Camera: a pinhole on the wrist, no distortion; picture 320 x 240 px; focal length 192.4 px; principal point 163.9 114.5 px. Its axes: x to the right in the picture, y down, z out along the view. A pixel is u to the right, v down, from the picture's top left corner.
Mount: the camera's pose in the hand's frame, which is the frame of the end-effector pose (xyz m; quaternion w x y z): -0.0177 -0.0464 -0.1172 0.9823 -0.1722 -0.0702 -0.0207
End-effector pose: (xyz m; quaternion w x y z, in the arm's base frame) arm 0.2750 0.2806 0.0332 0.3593 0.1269 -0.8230 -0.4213
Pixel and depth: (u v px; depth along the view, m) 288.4 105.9 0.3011
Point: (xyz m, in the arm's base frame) 0.0464 0.3544 0.0545
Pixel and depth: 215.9 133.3 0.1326
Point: 0.2701 0.2906 0.0393
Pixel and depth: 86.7 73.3 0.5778
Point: 0.2140 0.7313 -0.2627
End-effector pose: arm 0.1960 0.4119 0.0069 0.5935 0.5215 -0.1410 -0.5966
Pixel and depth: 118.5 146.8 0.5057
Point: 0.0209 0.3880 0.3880
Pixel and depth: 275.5 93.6 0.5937
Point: -0.0940 -0.0459 0.1791
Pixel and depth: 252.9 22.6 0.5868
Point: -0.2733 0.0542 0.0803
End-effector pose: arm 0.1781 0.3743 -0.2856 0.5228 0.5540 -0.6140 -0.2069
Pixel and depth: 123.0 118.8 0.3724
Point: -0.0742 0.4606 -0.3494
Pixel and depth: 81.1 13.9 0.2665
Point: 0.0490 0.4535 -0.4875
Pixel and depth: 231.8 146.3 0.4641
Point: -0.1644 0.2476 -0.2130
